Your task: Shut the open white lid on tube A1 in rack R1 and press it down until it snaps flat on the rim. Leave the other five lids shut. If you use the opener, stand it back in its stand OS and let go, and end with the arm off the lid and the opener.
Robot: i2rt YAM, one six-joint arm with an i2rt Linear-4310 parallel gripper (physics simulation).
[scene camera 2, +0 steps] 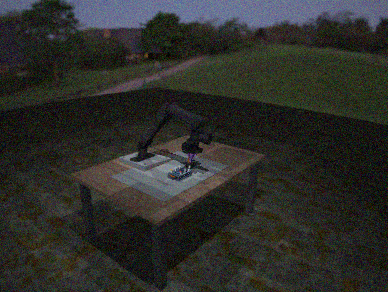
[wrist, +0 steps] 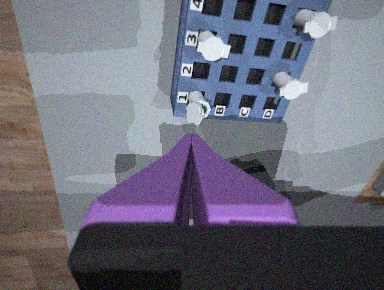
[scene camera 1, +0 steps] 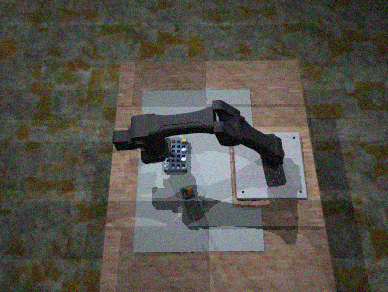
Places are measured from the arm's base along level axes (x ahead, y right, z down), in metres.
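Where they show: gripper, fingertip midpoint: (scene camera 2: 190, 162) (wrist: 191, 144) (scene camera 1: 163, 159); arm's base at its link origin: (scene camera 2: 142, 157) (scene camera 1: 270, 159).
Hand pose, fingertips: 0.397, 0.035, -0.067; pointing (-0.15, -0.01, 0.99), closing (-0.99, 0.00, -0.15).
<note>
Things, the pixels of their top centre, and the offset from my fingertips, as dx, dy, dz. "pt": a spot on its surface instead. Level surfaces: height alone.
- blue rack R1 at its top centre: (wrist: 281, 37) (scene camera 1: 175, 149) (scene camera 2: 179, 166) -0.049, +0.044, +0.023
- orange opener at its top centre: (scene camera 1: 188, 188) -0.075, -0.117, +0.002
- A3 at its top centre: (wrist: 213, 49) -0.019, +0.035, +0.039
- D2 at its top centre: (wrist: 294, 90) -0.073, +0.007, +0.039
- D4 at its top centre: (wrist: 320, 25) -0.079, +0.045, +0.039
- yellow spot at a spot on its surface: (scene camera 1: 184, 140) pt -0.087, +0.081, +0.039
- grey mat at its surface level: dz +0.087
- wooden table at its surface level: dz +0.090
The blue rack R1 (wrist: 240, 89) (scene camera 1: 176, 171) (scene camera 2: 179, 175) stands on the mat. In the wrist view, tube A1 (wrist: 196, 97) sits at its near left corner. Its white lid (wrist: 198, 113) looks tilted at the mouth, with a dark gap at one side; whether it touches the rim I cannot tell. My gripper (wrist: 191, 144) (scene camera 2: 191, 158) is shut and empty, its purple tips just in front of A1 and apart from the lid in the picture. In scene camera 1 the arm hides the fingertips. The orange opener (scene camera 1: 189, 190) stands in its dark stand (scene camera 1: 188, 195).
Tubes with shut white lids stand at A3 (wrist: 214, 48), D2 (wrist: 292, 89) and D4 (wrist: 319, 25). A yellow spot (scene camera 1: 184, 140) shows at the rack's far end. The arm's base plate (scene camera 1: 250, 187) lies right of the grey mat (scene camera 1: 235, 242), on the wooden table (scene camera 1: 295, 260).
</note>
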